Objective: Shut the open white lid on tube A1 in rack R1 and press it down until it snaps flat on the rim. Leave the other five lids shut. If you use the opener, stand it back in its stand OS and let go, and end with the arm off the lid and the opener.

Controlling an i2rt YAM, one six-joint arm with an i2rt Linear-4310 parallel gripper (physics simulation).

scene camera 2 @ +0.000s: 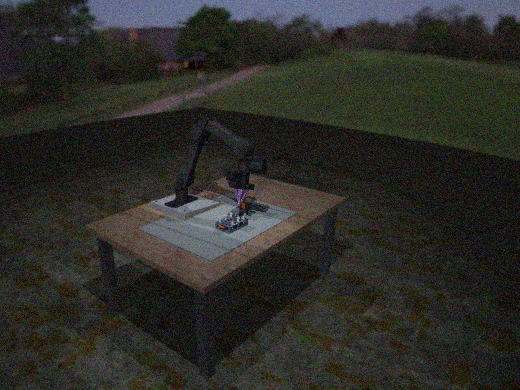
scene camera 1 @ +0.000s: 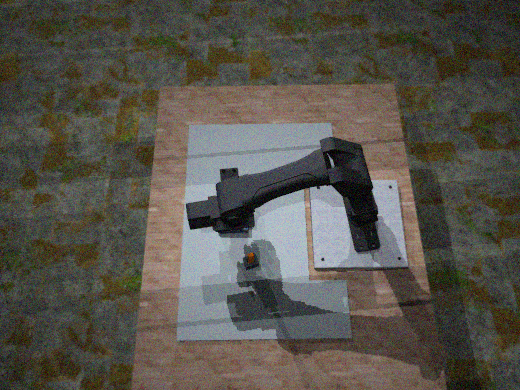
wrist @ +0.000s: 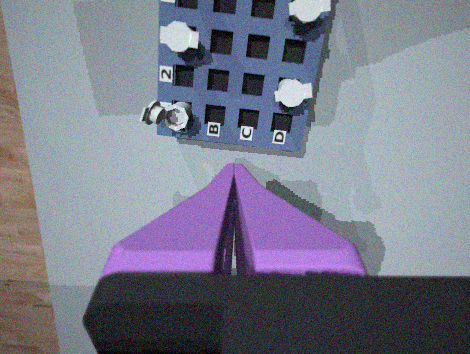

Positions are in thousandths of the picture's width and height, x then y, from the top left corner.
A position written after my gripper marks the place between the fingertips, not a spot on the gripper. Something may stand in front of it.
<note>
My gripper (wrist: 499,499) is shut and holds nothing. I also see a grey mat (wrist: 803,459).
</note>
